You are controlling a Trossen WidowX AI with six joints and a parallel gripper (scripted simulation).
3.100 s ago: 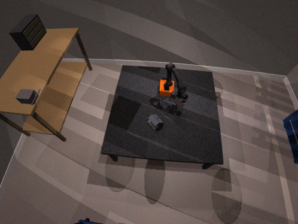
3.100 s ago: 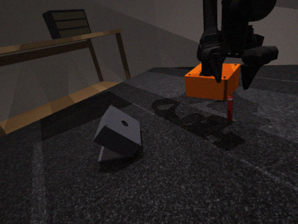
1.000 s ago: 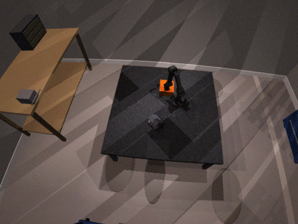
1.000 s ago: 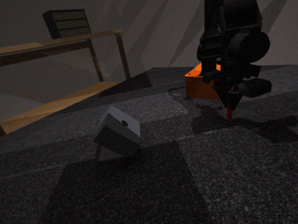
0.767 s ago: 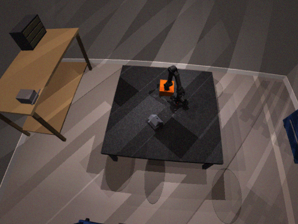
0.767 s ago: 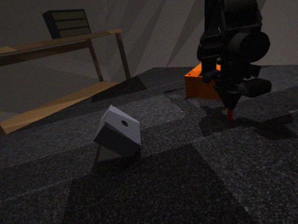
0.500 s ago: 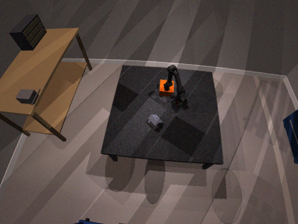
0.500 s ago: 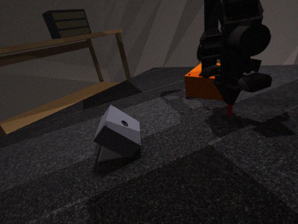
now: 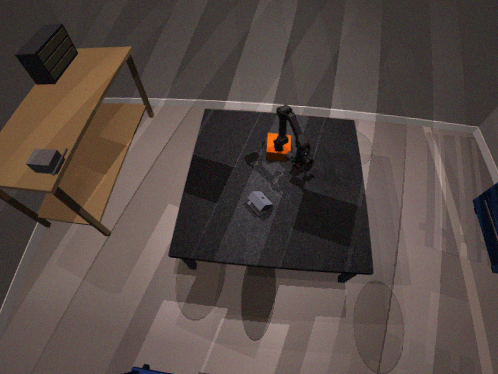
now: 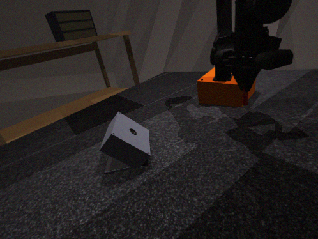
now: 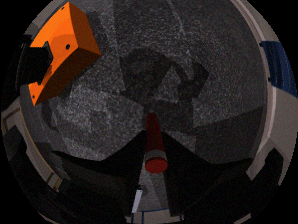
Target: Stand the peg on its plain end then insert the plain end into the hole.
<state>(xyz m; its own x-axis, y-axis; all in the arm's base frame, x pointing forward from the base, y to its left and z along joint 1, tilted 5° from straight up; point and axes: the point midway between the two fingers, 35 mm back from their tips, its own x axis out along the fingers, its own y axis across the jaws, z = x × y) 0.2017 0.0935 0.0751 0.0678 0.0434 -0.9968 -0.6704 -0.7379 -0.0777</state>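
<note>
Now: the grey sloped panel 27 cm to the right of my gripper tip, 20 cm ahead of it and 6 cm below it. Also, from my gripper tip: peg 2 cm above.
</note>
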